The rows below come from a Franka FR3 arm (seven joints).
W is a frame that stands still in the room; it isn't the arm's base.
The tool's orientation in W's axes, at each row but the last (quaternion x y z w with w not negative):
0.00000 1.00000 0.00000 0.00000
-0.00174 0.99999 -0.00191 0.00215
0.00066 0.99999 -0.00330 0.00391
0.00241 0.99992 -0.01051 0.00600
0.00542 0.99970 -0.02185 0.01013
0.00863 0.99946 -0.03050 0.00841
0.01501 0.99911 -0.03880 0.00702
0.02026 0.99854 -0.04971 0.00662
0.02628 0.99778 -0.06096 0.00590
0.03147 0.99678 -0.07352 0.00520
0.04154 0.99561 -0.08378 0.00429
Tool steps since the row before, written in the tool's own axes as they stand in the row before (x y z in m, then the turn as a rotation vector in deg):
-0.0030 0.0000 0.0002 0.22 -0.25 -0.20
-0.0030 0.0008 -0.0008 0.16 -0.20 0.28
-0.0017 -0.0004 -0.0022 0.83 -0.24 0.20
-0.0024 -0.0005 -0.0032 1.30 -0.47 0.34
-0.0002 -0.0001 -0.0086 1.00 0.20 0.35
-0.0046 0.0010 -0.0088 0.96 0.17 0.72
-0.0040 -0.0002 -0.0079 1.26 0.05 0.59
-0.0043 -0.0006 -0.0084 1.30 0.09 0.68
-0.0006 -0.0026 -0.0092 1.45 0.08 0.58
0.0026 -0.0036 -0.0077 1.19 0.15 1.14
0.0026 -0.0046 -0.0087 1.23 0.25 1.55
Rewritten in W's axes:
0.0030 0.0000 -0.0002 -0.22 -0.25 0.20
0.0030 0.0008 0.0008 -0.16 -0.20 -0.28
0.0017 -0.0004 0.0022 -0.83 -0.24 -0.20
0.0024 -0.0004 0.0032 -1.30 -0.47 -0.35
0.0000 0.0003 0.0086 -0.99 0.19 -0.38
0.0045 0.0015 0.0088 -0.94 0.14 -0.75
0.0039 0.0003 0.0080 -1.25 0.04 -0.61
0.0042 0.0001 0.0085 -1.29 0.07 -0.71
0.0004 -0.0015 0.0095 -1.44 0.08 -0.61
-0.0029 -0.0023 0.0081 -1.17 0.05 -1.17
-0.0030 -0.0029 0.0093 -1.20 0.09 -1.59

